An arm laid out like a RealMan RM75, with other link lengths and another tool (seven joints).
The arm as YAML. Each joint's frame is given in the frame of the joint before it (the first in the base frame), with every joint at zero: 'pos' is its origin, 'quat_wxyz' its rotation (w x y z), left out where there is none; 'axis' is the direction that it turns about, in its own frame. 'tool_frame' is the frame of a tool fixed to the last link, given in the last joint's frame.
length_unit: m
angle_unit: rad
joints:
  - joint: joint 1
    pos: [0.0, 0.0, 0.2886]
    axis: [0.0, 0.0, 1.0]
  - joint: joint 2
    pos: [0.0, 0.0, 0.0]
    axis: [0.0, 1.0, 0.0]
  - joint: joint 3
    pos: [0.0, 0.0, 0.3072]
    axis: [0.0, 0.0, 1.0]
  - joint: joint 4
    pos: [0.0, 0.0, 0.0]
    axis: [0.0, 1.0, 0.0]
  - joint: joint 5
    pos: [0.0, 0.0, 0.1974]
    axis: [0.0, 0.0, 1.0]
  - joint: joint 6
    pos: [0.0, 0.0, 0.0]
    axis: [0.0, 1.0, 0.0]
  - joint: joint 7
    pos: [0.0, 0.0, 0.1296]
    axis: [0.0, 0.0, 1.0]
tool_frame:
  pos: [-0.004, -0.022, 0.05]
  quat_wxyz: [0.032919, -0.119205, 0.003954, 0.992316]
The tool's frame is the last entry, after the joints.
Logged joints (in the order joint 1, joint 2, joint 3, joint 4, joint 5, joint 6, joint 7), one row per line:
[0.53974, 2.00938, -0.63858, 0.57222, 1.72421, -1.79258, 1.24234]
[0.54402, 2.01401, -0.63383, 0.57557, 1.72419, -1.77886, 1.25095]
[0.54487, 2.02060, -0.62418, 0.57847, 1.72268, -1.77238, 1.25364]
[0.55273, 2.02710, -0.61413, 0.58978, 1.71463, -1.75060, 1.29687]
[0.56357, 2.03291, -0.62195, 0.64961, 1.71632, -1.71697, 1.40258]
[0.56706, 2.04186, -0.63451, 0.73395, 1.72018, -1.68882, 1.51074]
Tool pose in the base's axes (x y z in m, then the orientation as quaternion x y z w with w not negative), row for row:
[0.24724, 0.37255, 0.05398, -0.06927, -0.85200, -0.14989, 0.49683]
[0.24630, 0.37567, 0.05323, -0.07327, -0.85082, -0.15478, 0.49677]
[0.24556, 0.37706, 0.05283, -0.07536, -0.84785, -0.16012, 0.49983]
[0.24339, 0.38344, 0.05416, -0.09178, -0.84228, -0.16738, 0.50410]
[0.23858, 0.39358, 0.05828, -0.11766, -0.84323, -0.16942, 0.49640]
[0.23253, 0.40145, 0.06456, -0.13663, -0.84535, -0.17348, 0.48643]
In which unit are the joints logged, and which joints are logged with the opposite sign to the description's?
The joints are logged in radians. Opposite sign: joint 4, joint 5.
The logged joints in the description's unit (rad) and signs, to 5 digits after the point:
[0.53974, 2.00938, -0.63858, -0.57222, -1.72421, -1.79258, 1.24234]
[0.54402, 2.01401, -0.63383, -0.57557, -1.72419, -1.77886, 1.25095]
[0.54487, 2.02060, -0.62418, -0.57847, -1.72268, -1.77238, 1.25364]
[0.55273, 2.02710, -0.61413, -0.58978, -1.71463, -1.75060, 1.29687]
[0.56357, 2.03291, -0.62195, -0.64961, -1.71632, -1.71697, 1.40258]
[0.56706, 2.04186, -0.63451, -0.73395, -1.72018, -1.68882, 1.51074]

